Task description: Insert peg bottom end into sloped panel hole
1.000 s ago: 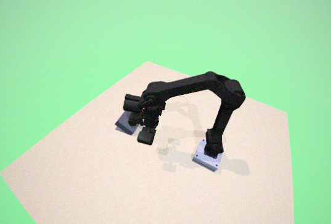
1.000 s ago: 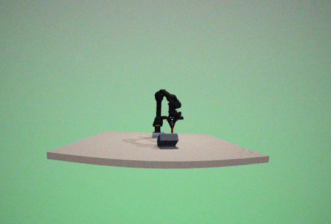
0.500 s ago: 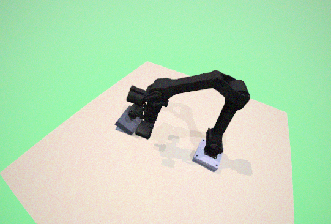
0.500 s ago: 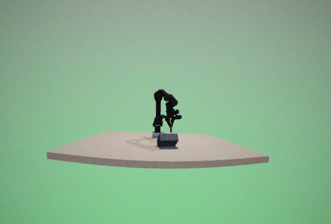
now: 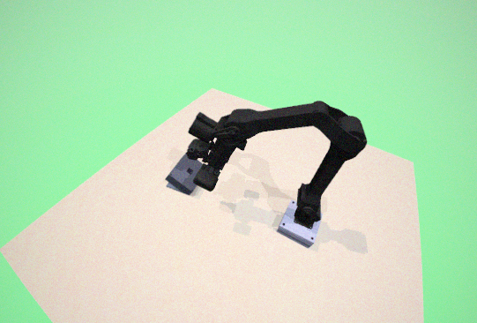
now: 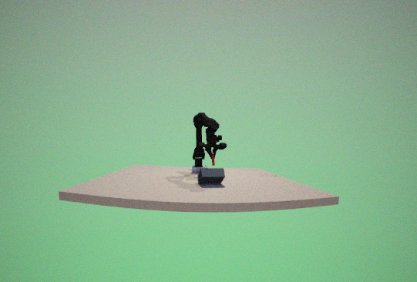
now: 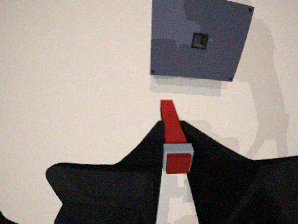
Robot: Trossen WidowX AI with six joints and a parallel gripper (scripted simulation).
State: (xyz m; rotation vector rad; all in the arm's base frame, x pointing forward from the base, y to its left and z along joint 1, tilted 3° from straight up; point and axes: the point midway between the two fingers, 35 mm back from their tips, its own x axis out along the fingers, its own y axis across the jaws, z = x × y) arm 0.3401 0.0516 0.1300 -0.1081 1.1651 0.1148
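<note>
The sloped panel is 12 cm ahead of my gripper tip, 10 cm below it and 3 cm to the right of it. From my gripper tip the other things lie so: red square-sided peg (1 cm behind, 1 cm above).
</note>
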